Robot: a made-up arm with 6 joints.
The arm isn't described. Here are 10 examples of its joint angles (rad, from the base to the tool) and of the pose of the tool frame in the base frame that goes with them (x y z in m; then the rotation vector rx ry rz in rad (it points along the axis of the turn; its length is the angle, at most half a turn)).
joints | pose
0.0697 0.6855 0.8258 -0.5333 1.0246 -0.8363 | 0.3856 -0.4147 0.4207 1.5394 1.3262 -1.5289
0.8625 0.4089 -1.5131 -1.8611 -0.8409 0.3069 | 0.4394 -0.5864 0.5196 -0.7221 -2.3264 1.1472
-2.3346 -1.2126 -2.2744 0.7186 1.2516 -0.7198 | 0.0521 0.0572 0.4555 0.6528 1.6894 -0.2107
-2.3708 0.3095 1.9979 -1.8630 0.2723 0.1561 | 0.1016 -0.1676 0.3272 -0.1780 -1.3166 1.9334
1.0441 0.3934 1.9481 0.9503 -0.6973 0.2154 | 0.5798 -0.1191 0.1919 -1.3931 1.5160 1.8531
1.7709 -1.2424 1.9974 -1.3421 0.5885 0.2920 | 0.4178 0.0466 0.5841 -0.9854 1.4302 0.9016
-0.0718 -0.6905 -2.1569 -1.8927 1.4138 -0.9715 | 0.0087 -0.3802 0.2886 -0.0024 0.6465 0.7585
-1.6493 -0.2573 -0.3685 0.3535 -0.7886 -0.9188 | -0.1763 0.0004 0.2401 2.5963 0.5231 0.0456
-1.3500 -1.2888 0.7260 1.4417 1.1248 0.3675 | 0.0929 -0.2860 0.3621 -2.3357 0.5854 -1.6901
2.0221 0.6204 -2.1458 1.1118 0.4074 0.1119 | 0.4834 -0.1227 0.1790 2.0012 0.3511 0.1962
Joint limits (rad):
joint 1: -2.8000..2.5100
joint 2: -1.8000..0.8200
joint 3: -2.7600..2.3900
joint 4: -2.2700..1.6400
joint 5: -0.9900..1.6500
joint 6: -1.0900..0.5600
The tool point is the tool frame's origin. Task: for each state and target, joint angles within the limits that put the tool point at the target. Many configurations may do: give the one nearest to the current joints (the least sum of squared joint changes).
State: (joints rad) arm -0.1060 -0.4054 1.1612 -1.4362 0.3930 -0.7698
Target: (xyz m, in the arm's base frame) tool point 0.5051 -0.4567 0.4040
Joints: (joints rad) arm 0.0672 -0.2111 0.2255 -1.9208 0.0124 -0.9071
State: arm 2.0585 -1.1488 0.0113 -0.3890 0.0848 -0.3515
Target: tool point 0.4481 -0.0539 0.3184
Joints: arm 1.9932 -1.4208 -0.1141 -0.1038 0.2091 -0.3282
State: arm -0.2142 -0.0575 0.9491 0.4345 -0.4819 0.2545
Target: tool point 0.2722 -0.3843 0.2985
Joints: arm -0.3148 -1.0246 1.0977 0.7442 -0.0593 0.1306
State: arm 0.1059 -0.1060 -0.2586 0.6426 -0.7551 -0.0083
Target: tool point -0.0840 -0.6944 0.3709
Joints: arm -0.4425 0.6784 -0.1167 1.3362 -0.9900 -0.0053
